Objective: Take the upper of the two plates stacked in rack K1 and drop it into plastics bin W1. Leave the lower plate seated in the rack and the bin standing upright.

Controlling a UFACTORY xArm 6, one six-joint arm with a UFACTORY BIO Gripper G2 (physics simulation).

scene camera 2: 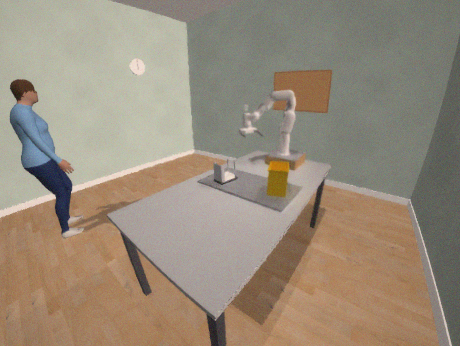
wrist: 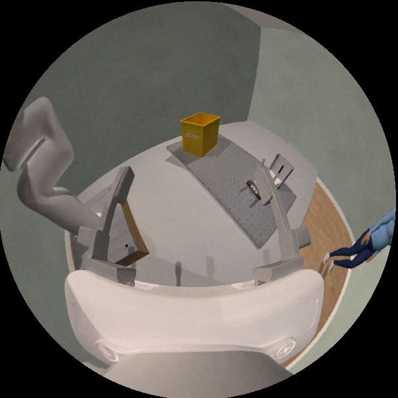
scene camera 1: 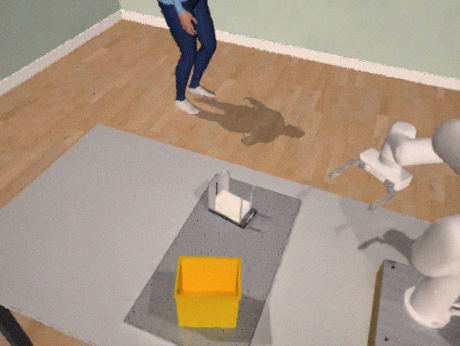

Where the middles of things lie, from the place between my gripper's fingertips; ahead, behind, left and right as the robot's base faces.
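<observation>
Yellow plastics bin W1 [scene camera 1: 207, 289]: well ahead of my hand, a long way to the left of it and a good way below it.
</observation>
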